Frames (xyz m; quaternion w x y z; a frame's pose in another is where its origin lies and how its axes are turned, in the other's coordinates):
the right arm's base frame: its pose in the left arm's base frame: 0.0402 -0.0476 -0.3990 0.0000 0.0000 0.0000 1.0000
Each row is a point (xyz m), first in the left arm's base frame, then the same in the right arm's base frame.
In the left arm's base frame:
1: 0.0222 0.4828 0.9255
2: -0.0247 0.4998 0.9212
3: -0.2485 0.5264 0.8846
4: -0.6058 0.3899 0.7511
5: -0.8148 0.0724 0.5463
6: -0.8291 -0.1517 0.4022
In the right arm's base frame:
1: 0.0180 -0.5304 1.3245
2: 0.0649 -0.5474 1.3202
3: 0.2887 -0.5740 1.2836
4: 0.6460 -0.4375 1.1501
5: 0.8550 -0.1200 0.9453
6: 0.8693 0.1041 0.8012

